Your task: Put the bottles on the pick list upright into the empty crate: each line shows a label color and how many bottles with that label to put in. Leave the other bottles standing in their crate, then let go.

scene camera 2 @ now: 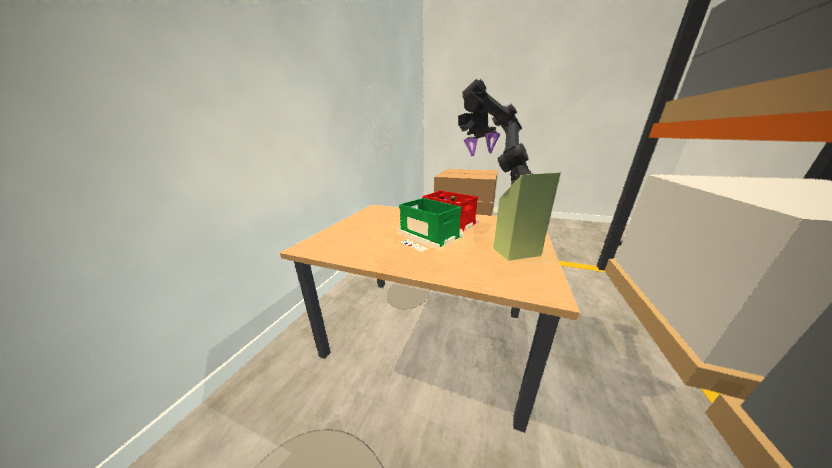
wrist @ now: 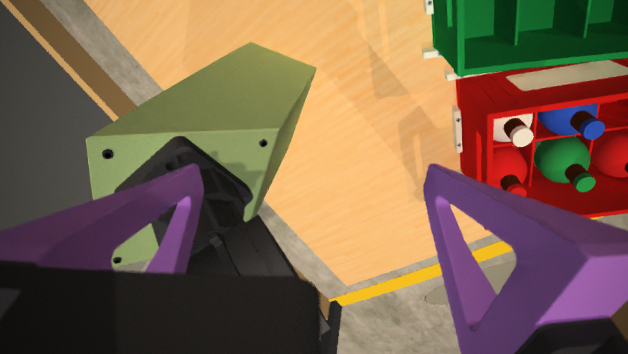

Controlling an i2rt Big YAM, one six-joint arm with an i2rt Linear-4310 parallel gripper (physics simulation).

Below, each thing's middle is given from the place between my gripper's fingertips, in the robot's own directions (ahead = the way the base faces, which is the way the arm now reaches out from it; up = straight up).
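The green bottle (wrist: 563,160) is 18 cm ahead of my hand, 33 cm to the right of it and 35 cm below it. Then there is the blue bottle (wrist: 582,119), which is some way ahead of my hand, but far to the right of it and far below it. As for the white bottle (wrist: 515,128), I find it a good way ahead of my hand, a good way to the right of it, and well below it.
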